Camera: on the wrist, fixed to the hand. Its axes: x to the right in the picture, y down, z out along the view.
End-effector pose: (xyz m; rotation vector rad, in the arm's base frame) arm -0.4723 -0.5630 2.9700 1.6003 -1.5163 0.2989
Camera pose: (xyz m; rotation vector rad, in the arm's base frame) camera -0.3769 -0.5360 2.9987 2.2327 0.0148 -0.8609
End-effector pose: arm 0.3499 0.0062 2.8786 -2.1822 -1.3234 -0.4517
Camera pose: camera 0.2984 0.0041 2.9681 0.6888 2.8947 0.8069
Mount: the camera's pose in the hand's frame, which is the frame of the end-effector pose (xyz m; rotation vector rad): 0.0230 -0.0695 -0.0728 -0.1247 -0.2126 -1.6327
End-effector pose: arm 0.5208 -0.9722 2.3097 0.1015 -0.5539 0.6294
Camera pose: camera 0.6103 -0.9977 2.2649 0.4412 -0.5322 -1.0130
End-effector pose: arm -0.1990 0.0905 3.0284 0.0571 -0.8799 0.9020
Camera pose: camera -0.0964 0.0894 3.0173 0.6654 -0.7662 -0.6957
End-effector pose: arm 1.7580 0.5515 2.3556 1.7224 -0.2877 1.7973
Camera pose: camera 1.7388 0.6528 2.3506 1.2518 0.7327 0.3674
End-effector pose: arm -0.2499 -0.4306 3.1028 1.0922 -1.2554 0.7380
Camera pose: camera -0.1555 -0.3898 3.1120 1.6377 -0.2315 -0.6978
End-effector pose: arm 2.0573 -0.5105 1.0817 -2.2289 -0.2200 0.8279
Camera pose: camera 2.1267 -0.4945 1.1565 -1.2894 -1.8523 0.0713
